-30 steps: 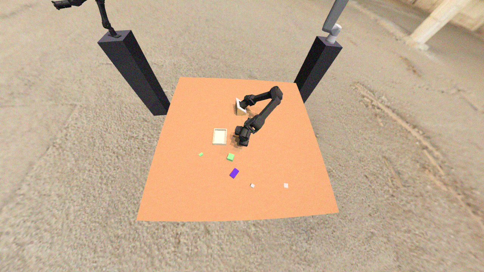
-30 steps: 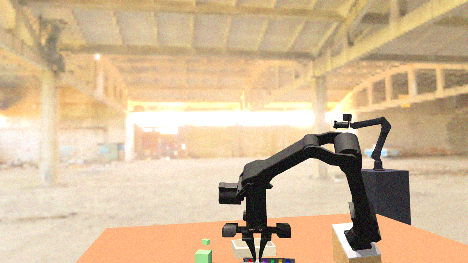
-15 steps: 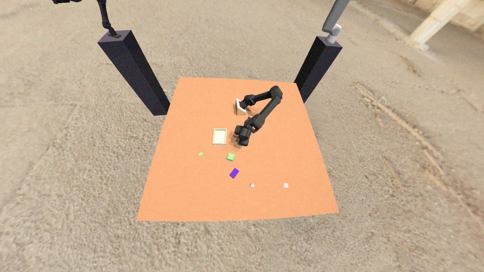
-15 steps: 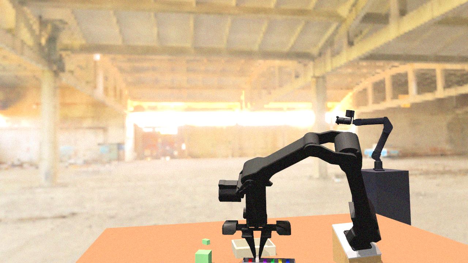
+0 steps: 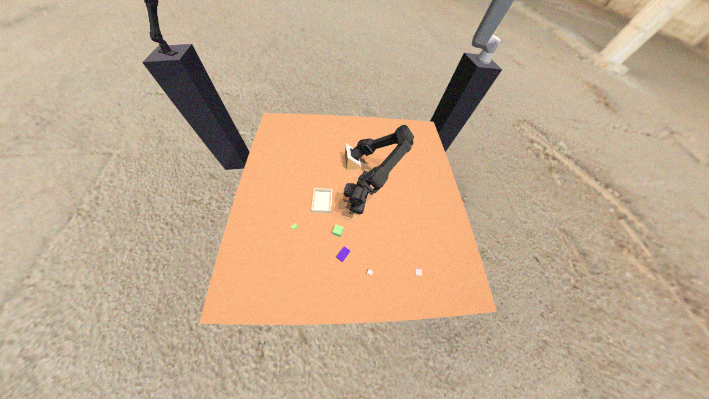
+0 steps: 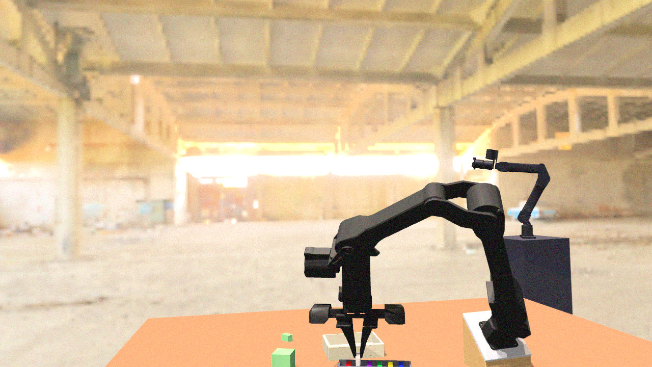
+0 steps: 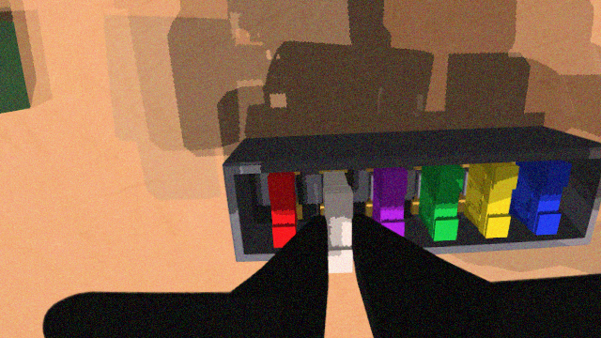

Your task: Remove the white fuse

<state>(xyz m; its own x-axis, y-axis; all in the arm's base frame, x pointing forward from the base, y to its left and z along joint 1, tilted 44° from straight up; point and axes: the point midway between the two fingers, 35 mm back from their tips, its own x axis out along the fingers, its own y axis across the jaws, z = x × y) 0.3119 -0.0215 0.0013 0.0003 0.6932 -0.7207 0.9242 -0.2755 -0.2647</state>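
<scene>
The cream tray is 5 cm behind my gripper tip, 19 cm to the right of it and 5 cm below it. Round my gripper tip: small green cube (8 cm ahead, 33 cm to the right, 4 cm below); white fuse (1 cm below).
</scene>
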